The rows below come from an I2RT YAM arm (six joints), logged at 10 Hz.
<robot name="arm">
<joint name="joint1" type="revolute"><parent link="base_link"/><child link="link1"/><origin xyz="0.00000 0.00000 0.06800"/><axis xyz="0 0 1"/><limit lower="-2.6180" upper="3.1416"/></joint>
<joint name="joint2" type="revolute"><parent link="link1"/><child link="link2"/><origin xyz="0.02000 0.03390 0.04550" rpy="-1.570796 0.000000 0.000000"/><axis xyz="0 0 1"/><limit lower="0.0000" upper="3.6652"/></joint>
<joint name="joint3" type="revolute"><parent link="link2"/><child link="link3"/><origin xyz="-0.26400 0.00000 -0.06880" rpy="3.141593 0.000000 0.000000"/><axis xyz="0 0 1"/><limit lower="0.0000" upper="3.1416"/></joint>
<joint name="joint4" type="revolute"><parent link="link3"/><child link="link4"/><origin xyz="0.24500 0.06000 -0.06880"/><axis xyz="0 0 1"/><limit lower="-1.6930" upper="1.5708"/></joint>
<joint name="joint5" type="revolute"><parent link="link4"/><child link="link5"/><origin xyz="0.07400 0.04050 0.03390" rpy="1.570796 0.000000 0.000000"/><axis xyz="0 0 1"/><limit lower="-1.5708" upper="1.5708"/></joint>
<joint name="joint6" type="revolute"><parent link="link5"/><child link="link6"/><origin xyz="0.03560 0.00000 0.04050" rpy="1.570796 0.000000 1.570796"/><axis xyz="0 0 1"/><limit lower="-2.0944" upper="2.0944"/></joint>
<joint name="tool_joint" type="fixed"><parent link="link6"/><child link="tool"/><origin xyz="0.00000 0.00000 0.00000" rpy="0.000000 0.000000 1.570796"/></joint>
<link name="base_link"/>
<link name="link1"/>
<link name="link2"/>
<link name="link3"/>
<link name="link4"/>
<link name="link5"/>
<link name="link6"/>
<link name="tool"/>
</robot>
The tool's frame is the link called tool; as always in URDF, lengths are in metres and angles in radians.
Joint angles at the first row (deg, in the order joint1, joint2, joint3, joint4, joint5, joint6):
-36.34, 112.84, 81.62, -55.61, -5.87, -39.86
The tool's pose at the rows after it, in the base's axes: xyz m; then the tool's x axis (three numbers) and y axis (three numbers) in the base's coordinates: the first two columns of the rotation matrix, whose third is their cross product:
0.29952 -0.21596 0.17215 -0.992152 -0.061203 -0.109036 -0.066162 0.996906 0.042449
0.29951 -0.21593 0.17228 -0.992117 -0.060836 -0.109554 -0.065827 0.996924 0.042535
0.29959 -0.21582 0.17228 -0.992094 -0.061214 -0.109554 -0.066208 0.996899 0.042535
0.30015 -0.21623 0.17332 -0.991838 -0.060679 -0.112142 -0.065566 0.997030 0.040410
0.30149 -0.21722 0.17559 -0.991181 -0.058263 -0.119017 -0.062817 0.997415 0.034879
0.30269 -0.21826 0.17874 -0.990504 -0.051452 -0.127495 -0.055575 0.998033 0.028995
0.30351 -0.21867 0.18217 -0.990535 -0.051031 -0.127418 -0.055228 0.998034 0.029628
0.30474 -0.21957 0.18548 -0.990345 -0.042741 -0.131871 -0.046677 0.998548 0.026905
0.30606 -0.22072 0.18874 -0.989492 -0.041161 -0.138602 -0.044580 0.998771 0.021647
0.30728 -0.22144 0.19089 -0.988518 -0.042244 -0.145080 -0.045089 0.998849 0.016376
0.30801 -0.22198 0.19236 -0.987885 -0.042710 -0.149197 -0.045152 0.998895 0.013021
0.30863 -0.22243 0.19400 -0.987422 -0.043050 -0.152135 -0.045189 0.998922 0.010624
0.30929 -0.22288 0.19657 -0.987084 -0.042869 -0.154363 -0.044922 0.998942 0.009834
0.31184 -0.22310 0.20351 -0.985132 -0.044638 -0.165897 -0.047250 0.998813 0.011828
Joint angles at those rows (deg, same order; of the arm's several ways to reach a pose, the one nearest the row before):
-36.36, 112.82, 81.65, -55.59, -5.89, -39.86
-36.36, 112.79, 81.65, -55.59, -5.91, -39.83
-36.34, 112.79, 81.65, -55.59, -5.91, -39.83
-36.34, 112.79, 81.89, -55.64, -5.91, -39.79
-36.34, 112.79, 82.41, -55.64, -5.91, -39.62
-36.36, 112.68, 82.98, -55.68, -5.93, -39.20
-36.34, 112.68, 83.79, -56.51, -5.96, -39.16
-36.34, 112.68, 84.55, -56.93, -5.96, -38.65
-36.36, 112.68, 85.29, -57.17, -5.96, -38.54
-36.34, 112.68, 85.78, -57.17, -5.96, -38.54
-36.34, 112.68, 86.11, -57.19, -5.96, -38.54
-36.34, 112.68, 86.48, -57.34, -5.96, -38.54
-36.34, 112.68, 87.07, -57.80, -6.00, -38.52
-36.18, 112.68, 88.64, -58.92, -6.50, -38.43

